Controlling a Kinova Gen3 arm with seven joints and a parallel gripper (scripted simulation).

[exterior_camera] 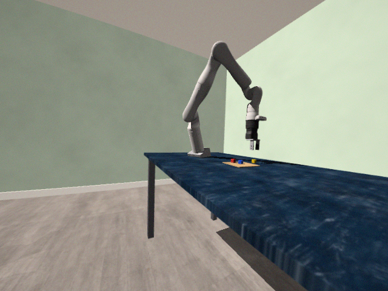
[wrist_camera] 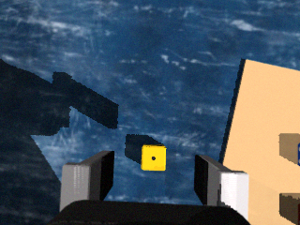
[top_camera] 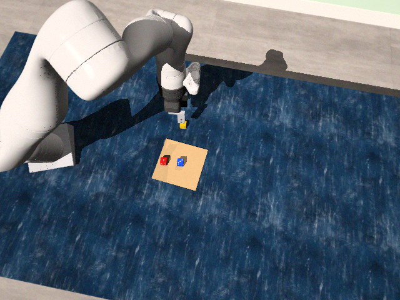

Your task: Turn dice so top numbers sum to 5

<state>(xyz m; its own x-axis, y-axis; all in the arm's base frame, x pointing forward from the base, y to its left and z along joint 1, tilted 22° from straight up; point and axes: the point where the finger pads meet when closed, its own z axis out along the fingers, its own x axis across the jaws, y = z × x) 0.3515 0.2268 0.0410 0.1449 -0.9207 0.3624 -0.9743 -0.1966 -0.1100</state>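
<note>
My gripper is now 90 mm above the yellow die. Also, from my hand: red die (20 mm behind, 140 mm to the right, 80 mm below); then blue die (30 mm ahead, 130 mm to the right, 80 mm below); then tan mat (30 mm ahead, 130 mm to the right, 90 mm below).
</note>
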